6 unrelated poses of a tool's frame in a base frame.
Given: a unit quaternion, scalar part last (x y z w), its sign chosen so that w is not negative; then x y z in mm.
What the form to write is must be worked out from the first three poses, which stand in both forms.
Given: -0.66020, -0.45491, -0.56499, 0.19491, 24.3, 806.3, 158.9
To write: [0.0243, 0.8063, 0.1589], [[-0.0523, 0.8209, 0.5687], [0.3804, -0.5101, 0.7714], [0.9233, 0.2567, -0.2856]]
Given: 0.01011, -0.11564, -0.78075, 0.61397, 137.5, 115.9, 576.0
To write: [0.1375, 0.1159, 0.5760], [[-0.2459, 0.9564, -0.1578], [-0.9610, -0.2193, 0.1682], [0.1262, 0.1930, 0.9731]]
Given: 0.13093, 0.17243, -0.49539, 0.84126, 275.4, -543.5, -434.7
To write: [0.2754, -0.5435, -0.4347], [[0.4497, 0.8787, 0.1604], [-0.7883, 0.4749, -0.3911], [-0.4198, 0.0495, 0.9063]]
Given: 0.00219, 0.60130, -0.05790, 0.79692, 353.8, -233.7, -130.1
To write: [0.3538, -0.2337, -0.1301], [[0.2702, 0.0949, 0.9581], [-0.0896, 0.9933, -0.0731], [-0.9586, -0.0661, 0.2769]]
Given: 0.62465, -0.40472, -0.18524, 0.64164, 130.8, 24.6, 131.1
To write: [0.1308, 0.0246, 0.1311], [[0.6038, -0.2679, -0.7508], [-0.7433, 0.1510, -0.6517], [0.2879, 0.9515, -0.1080]]
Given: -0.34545, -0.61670, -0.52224, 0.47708, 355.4, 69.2, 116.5
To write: [0.3554, 0.0692, 0.1165], [[-0.3061, 0.9244, -0.2276], [-0.0722, 0.2159, 0.9738], [0.9493, 0.3145, 0.0007]]
